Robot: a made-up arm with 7 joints. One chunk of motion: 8 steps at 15 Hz.
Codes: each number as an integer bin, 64 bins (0 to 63) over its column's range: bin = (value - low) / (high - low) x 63, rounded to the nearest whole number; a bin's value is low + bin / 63 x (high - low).
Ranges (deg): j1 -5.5..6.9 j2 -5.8..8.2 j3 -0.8..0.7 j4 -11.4..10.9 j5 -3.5..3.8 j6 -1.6..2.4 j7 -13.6..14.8
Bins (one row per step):
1: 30 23 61 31 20 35 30
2: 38 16 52 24 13 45 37
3: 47 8 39 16 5 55 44
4: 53 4 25 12 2 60 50
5: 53 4 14 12 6 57 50
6: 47 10 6 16 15 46 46
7: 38 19 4 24 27 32 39
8: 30 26 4 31 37 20 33
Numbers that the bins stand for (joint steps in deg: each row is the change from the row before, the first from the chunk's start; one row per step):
1: 0.405 -0.689 0.652 -0.427 -1.183 0.622 -0.076
2: 1.979 -2.244 0.438 -2.905 -1.994 1.257 3.079
3: 3.751 -4.022 0.129 -5.737 -2.921 1.892 6.235
4: 4.932 -4.911 -0.205 -7.152 -3.268 2.210 8.940
5: 4.932 -4.911 -0.467 -7.152 -2.805 2.019 8.940
6: 3.751 -3.578 -0.657 -5.737 -1.762 1.321 7.137
7: 1.979 -1.578 -0.705 -2.905 -0.371 0.432 3.981
8: 0.405 -0.022 -0.705 -0.427 0.787 -0.330 1.276

